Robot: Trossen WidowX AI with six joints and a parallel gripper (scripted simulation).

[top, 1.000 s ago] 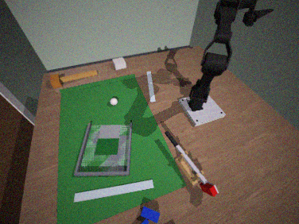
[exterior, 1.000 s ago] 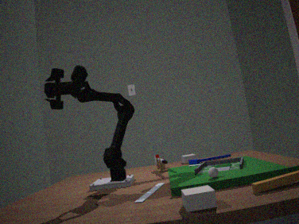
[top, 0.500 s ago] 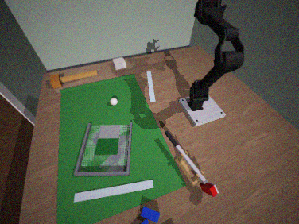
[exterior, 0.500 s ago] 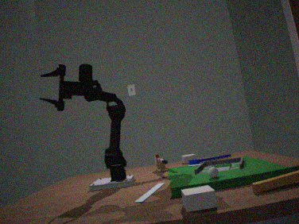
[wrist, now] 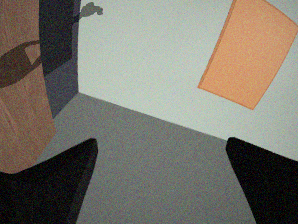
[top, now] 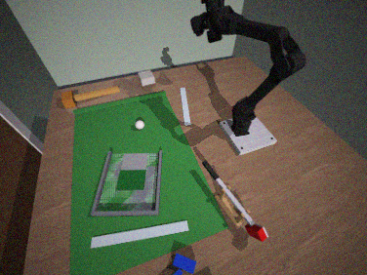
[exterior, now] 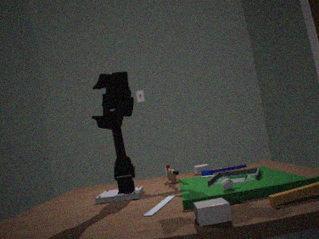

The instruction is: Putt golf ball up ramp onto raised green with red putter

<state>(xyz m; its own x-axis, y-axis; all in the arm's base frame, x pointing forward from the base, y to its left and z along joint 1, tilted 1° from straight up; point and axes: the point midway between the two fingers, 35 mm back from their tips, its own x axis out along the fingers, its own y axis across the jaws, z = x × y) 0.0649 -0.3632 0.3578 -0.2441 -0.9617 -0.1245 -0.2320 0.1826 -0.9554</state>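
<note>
Now: the wooden stand 10 cm ahead of my gripper tip, 71 cm to the left of it and 34 cm below it. From my gripper tip the other things lie so: white golf ball 38 cm ahead, 28 cm to the left, 35 cm below.
</note>
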